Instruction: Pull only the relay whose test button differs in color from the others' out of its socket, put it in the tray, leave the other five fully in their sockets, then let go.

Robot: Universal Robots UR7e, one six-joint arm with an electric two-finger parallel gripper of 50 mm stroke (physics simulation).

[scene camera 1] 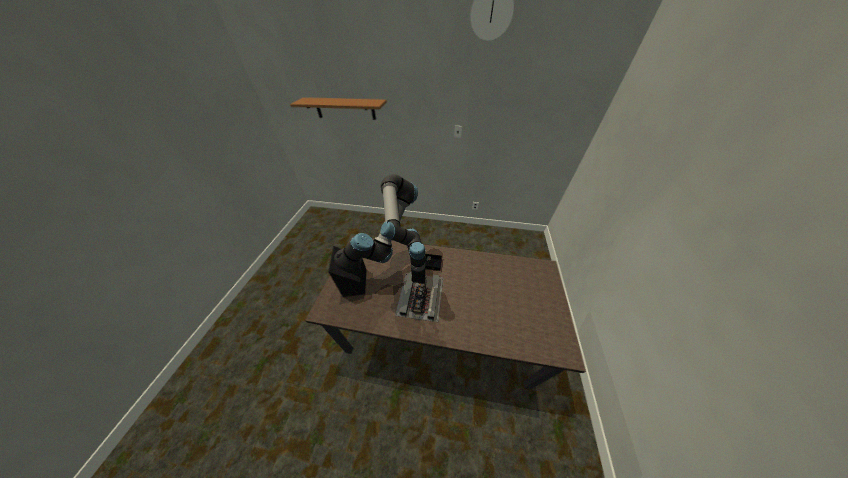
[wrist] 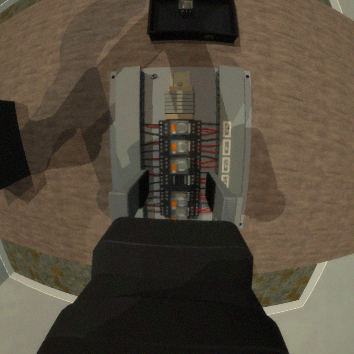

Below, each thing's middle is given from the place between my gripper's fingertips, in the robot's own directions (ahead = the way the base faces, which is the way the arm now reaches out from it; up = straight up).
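There is the grey panel [wrist: 203, 79], and counted from my hand it is 1 cm to the left and 18 cm below.
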